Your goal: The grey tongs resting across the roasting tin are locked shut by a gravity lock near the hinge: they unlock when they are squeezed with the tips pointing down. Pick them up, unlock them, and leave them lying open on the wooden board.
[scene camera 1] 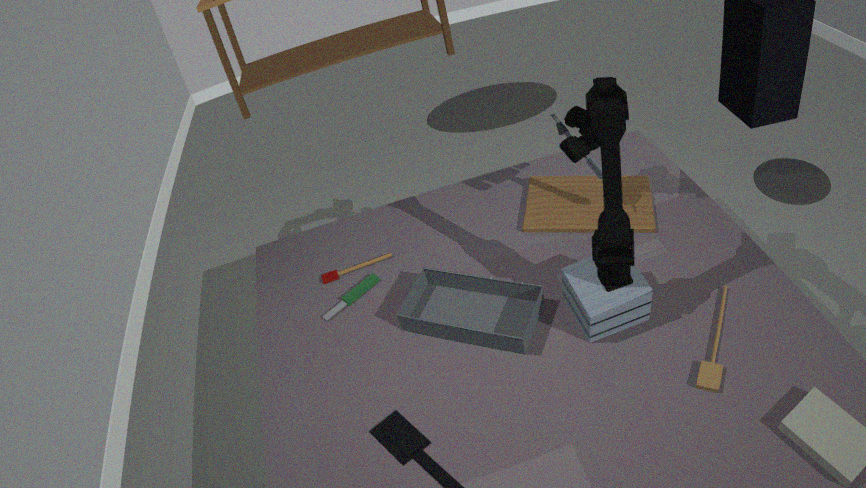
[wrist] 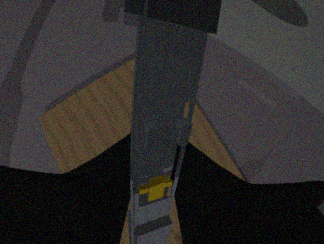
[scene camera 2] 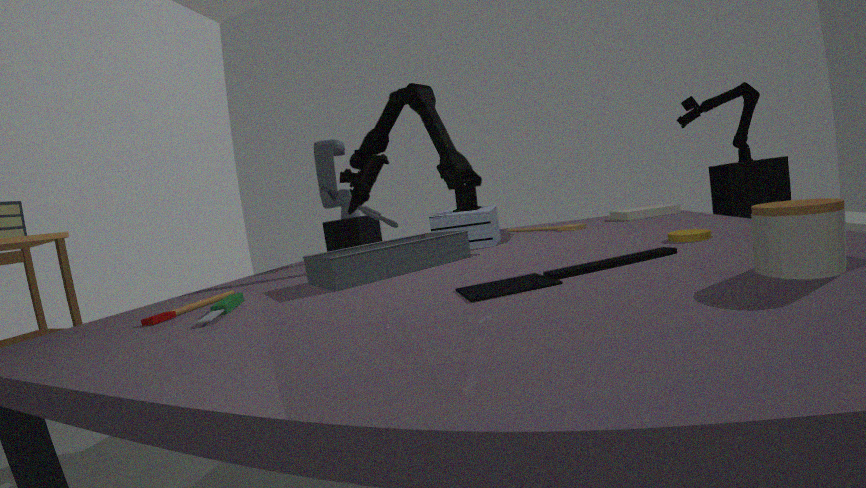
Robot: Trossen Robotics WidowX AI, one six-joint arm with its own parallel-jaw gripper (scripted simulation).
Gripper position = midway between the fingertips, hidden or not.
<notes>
In view: my gripper (scene camera 1: 574, 155), a lidded canister (scene camera 2: 796, 239), a black spatula (scene camera 2: 481, 292), a wooden board (scene camera 1: 573, 203) and a grey roasting tin (scene camera 1: 498, 314).
My gripper shows as well in the wrist view (wrist: 155, 137) and in scene camera 2 (scene camera 2: 349, 213). Scene camera 1 misses the lidded canister: it is out of frame. The wrist view misses the lidded canister: it is out of frame.
</notes>
